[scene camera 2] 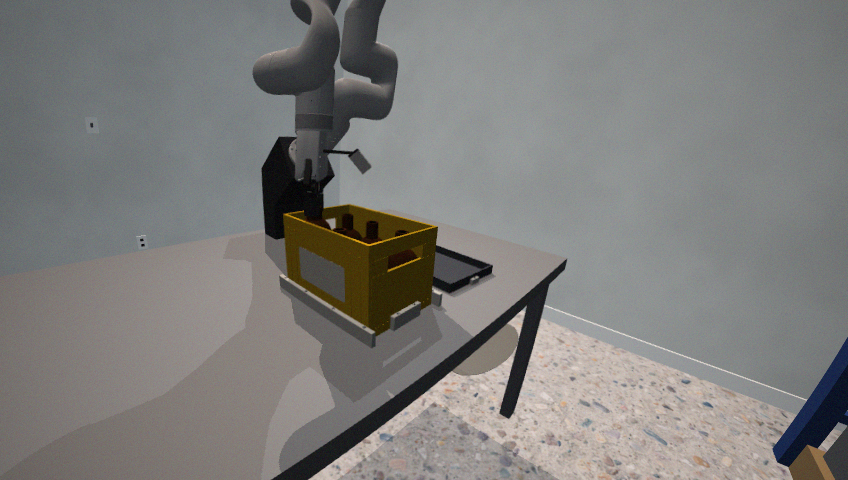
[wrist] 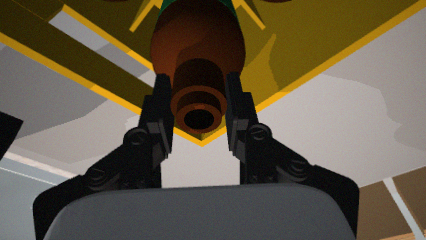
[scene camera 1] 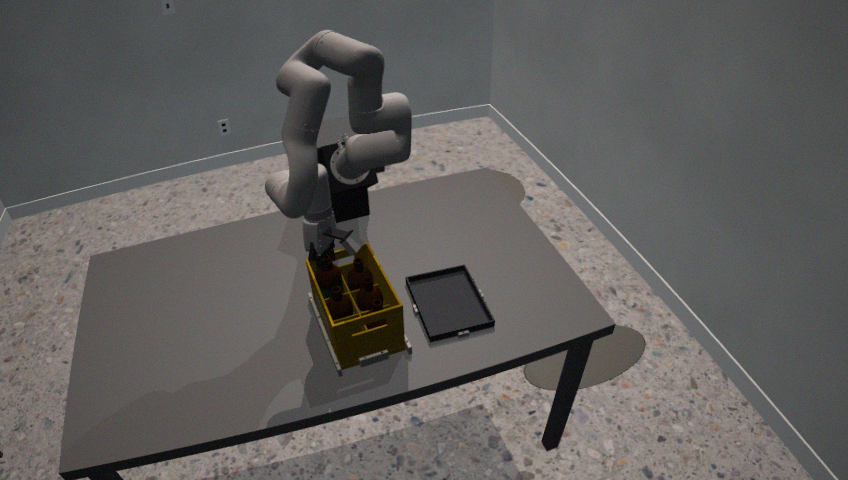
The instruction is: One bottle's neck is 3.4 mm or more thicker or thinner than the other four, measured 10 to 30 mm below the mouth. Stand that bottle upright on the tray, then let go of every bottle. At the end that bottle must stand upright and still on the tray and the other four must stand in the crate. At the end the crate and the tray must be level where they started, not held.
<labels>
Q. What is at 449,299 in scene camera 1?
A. A black tray.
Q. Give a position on a yellow crate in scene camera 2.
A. At 352,276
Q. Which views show my gripper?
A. Scene camera 2, the wrist view and scene camera 1: all of them.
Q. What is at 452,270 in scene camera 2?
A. A black tray.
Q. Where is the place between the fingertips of my gripper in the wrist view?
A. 198,90
</labels>
